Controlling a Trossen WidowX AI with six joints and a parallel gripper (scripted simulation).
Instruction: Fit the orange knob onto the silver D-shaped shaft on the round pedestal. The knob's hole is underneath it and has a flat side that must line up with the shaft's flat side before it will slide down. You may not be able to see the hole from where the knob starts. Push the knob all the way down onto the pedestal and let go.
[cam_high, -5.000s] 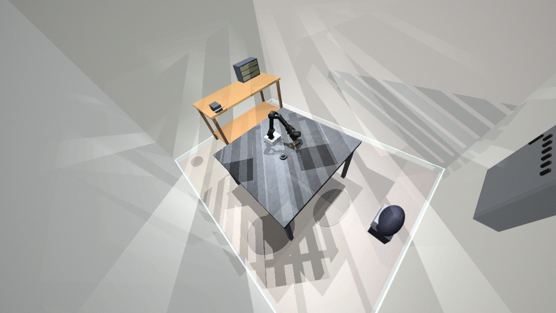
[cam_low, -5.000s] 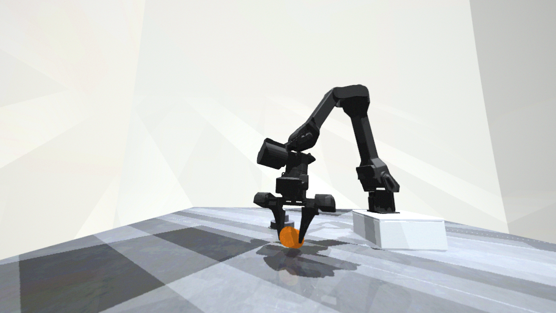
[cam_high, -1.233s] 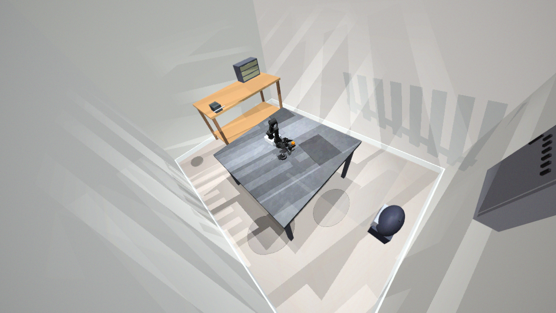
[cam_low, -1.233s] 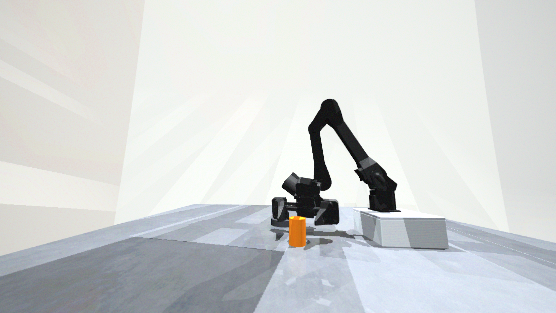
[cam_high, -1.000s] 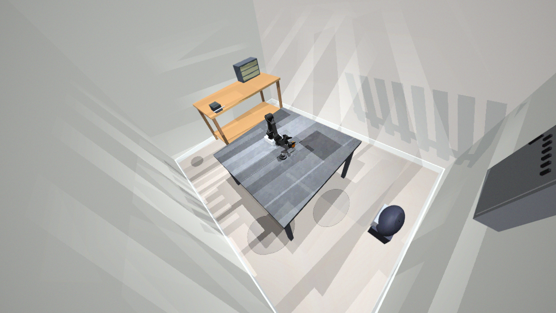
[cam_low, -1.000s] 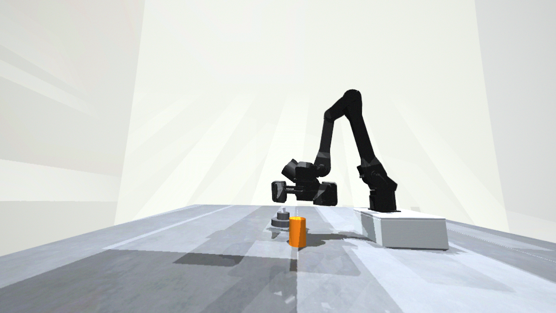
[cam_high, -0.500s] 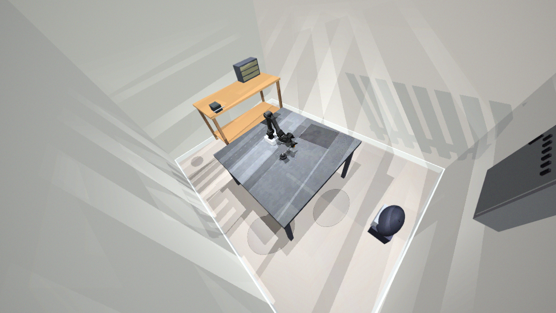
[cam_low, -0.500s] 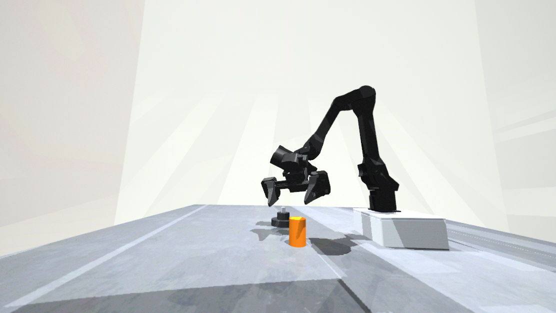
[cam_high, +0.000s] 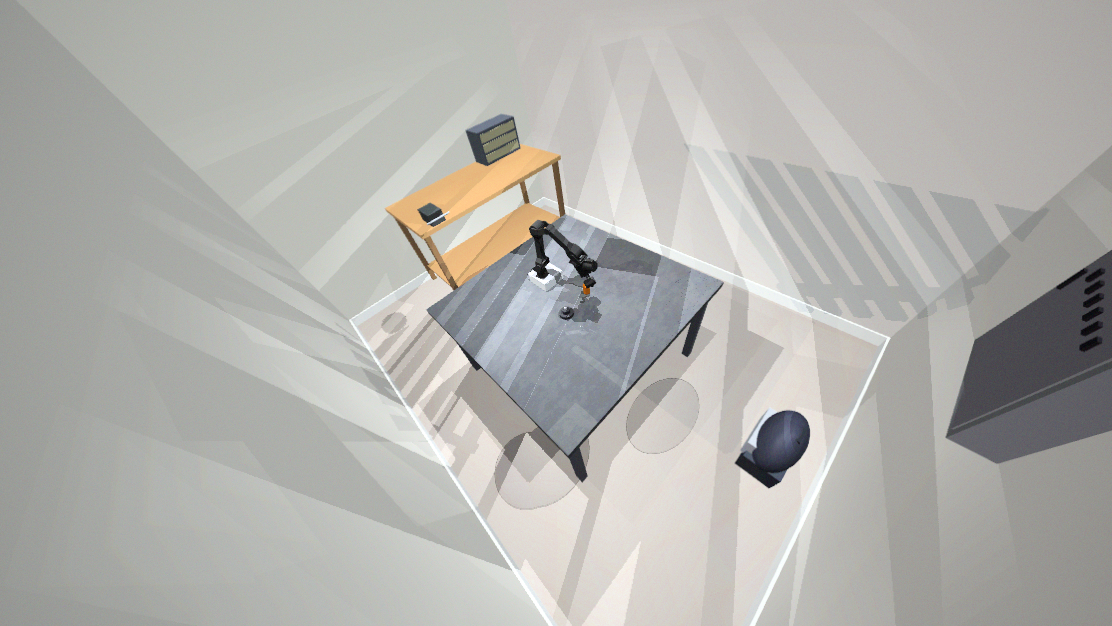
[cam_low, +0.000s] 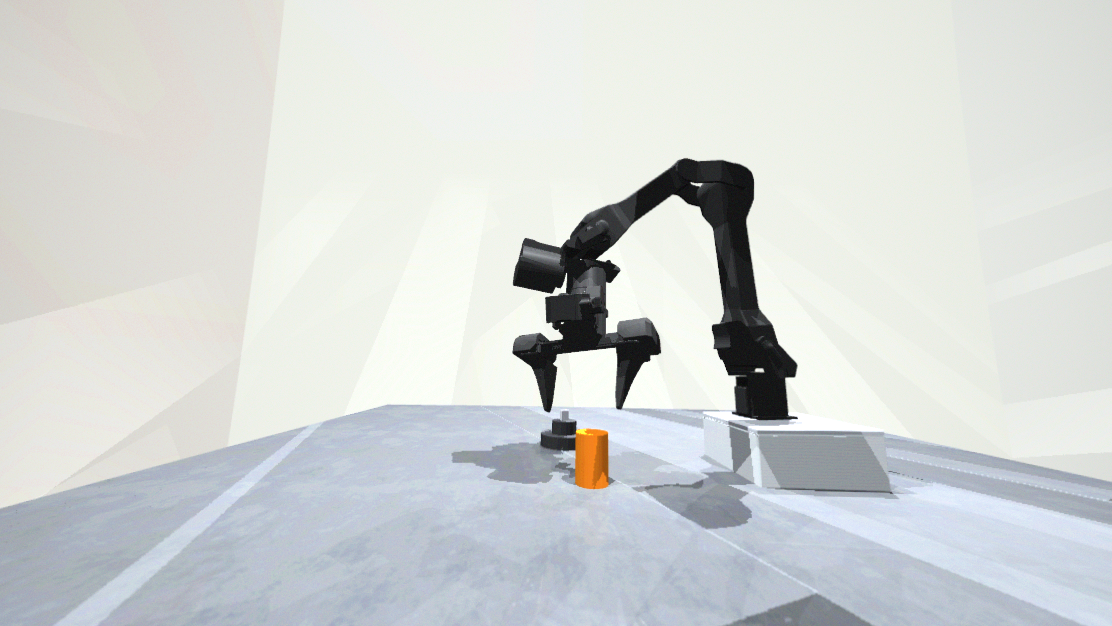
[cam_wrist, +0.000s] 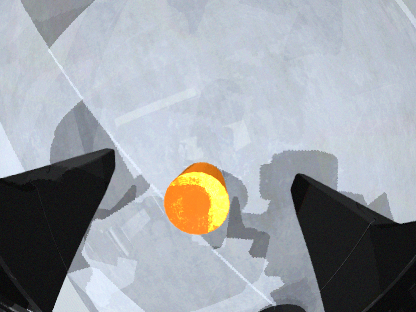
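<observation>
Right now the orange knob is 40 mm below my gripper tip, 20 mm to the right of it and 20 mm behind it. Round my gripper tip: round pedestal (220 mm to the right, 60 mm below, 30 mm behind).
</observation>
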